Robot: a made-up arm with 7 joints.
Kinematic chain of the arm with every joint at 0, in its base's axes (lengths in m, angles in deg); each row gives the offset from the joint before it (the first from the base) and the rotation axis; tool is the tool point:
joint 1: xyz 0 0.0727 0 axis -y
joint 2: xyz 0 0.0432 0 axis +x
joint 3: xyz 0 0 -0.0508 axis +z
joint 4: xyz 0 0 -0.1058 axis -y
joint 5: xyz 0 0 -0.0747 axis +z
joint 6: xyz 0 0 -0.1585 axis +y
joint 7: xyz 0 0 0 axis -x
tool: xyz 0 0 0
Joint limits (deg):
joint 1: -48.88..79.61
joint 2: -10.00..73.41
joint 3: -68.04..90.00
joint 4: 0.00..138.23
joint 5: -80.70..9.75
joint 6: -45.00..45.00
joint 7: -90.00..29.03
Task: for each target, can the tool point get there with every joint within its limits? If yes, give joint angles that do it. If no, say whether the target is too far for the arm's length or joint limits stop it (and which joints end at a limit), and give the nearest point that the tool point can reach.
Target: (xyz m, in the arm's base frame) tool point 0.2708 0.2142 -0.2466
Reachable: yes | joints 40.04 0.43 63.00 27.37 -4.58 4.86 -75.66
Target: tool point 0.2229 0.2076 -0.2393
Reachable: yes | joints 7.31 32.84 -19.38 60.06 -49.64 -2.25 3.66
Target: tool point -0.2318 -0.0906 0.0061
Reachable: no: joint limits stop it (at a limit: joint 1, joint 2, joint 3, joint 4) | nearest point -0.0309 -0.0230 0.0647 | short by 0.220 m
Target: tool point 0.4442 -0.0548 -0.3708
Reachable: no: too far | nearest point 0.2881 0.0151 -0.2405 | short by 0.215 m
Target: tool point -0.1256 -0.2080 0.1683
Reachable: no: joint limits stop it (at a limit: joint 1, joint 2) | nearest point 0.0083 -0.0647 0.0736 | short by 0.218 m
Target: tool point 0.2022 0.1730 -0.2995
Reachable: yes | joints 9.66 3.41 14.08 41.22 -17.45 22.91 -56.05
